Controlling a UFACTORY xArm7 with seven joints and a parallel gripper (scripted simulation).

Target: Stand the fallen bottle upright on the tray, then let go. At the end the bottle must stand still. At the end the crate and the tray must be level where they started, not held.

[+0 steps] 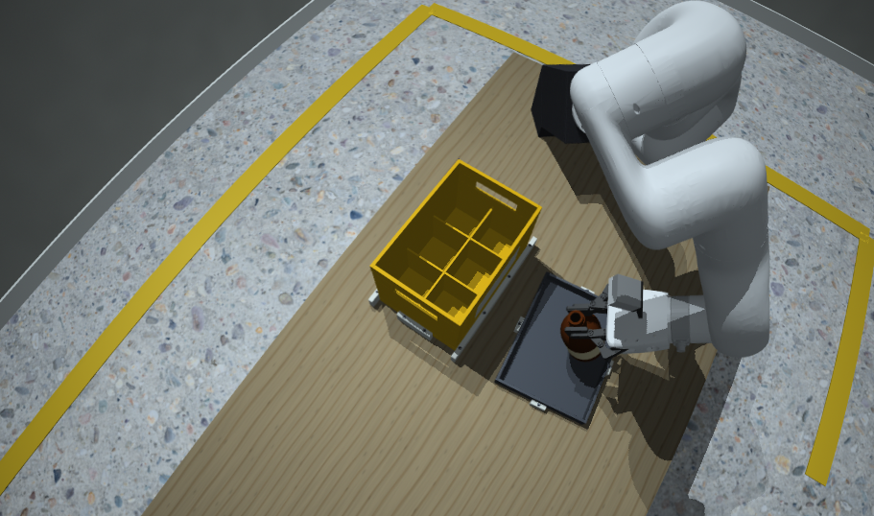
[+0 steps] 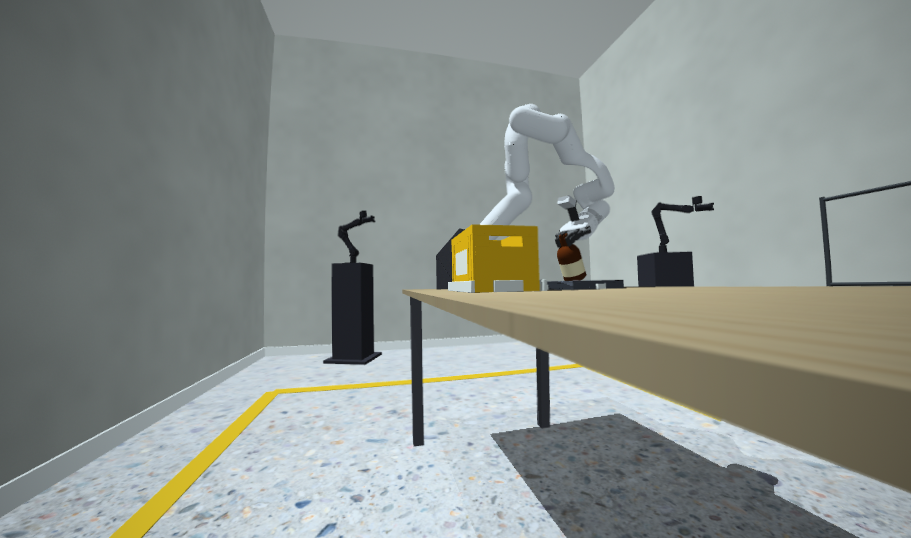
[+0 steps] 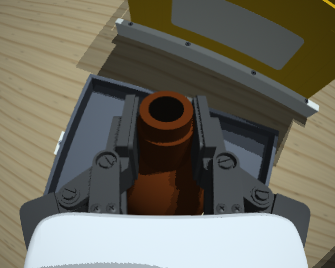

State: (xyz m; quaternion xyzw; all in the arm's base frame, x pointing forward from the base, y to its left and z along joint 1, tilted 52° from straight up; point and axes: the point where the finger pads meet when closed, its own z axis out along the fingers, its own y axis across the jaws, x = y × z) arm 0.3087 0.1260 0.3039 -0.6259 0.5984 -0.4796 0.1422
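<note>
My hand is 5 cm above the brown bottle, 1 cm to the right of it and 1 cm past it. Also, from my hand: dark grey tray 14 cm below, 1 cm to the left, 1 cm behind; yellow crate 24 cm to the right, 7 cm below, 7 cm ahead.
</note>
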